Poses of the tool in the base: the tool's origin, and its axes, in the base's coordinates. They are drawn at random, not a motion.
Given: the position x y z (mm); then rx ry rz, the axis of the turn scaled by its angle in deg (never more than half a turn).
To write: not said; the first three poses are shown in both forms.
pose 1, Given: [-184.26 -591.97 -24.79 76.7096 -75.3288 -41.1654]
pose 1, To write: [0.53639 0.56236 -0.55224 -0.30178 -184.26 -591.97 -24.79]
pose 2, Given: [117.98 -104.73 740.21 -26.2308 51.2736 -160.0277]
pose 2, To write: [0.08649 -0.15365 0.30034 -0.93739 117.98 -104.73 740.21]
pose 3, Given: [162.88 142.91 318.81 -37.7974 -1.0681 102.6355]
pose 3, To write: [0.57801 -0.28199 -0.00797 0.76572 162.88 142.91 318.81]
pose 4, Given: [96.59 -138.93 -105.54 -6.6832 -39.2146 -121.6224]
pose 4, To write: [0.43866 -0.04693 -0.27539 -0.85412 96.59 -138.93 -105.54]
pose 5, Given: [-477.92 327.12 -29.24 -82.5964 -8.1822 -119.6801]
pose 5, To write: [0.29533 -0.54181 -0.05367 -0.78507 -477.92 327.12 -29.24]
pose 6, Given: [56.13 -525.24 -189.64 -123.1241 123.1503 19.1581]
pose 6, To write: [0.04194 -0.70217 0.70232 0.10926 56.13 -525.24 -189.64]
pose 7, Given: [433.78 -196.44 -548.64 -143.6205 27.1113 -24.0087]
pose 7, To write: [0.27467 -0.93236 0.17600 -0.15586 433.78 -196.44 -548.64]
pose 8, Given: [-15.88 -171.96 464.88 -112.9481 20.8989 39.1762]
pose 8, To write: [0.48967 -0.81146 0.15014 0.28146 -15.88 -171.96 464.88]
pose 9, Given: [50.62 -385.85 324.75 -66.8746 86.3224 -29.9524]
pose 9, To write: [0.55027 -0.49315 0.63657 -0.22088 50.62 -385.85 324.75]
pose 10, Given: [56.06 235.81 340.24 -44.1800 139.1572 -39.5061]
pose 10, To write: [0.24825 -0.28295 0.89123 -0.25302 56.06 235.81 340.24]
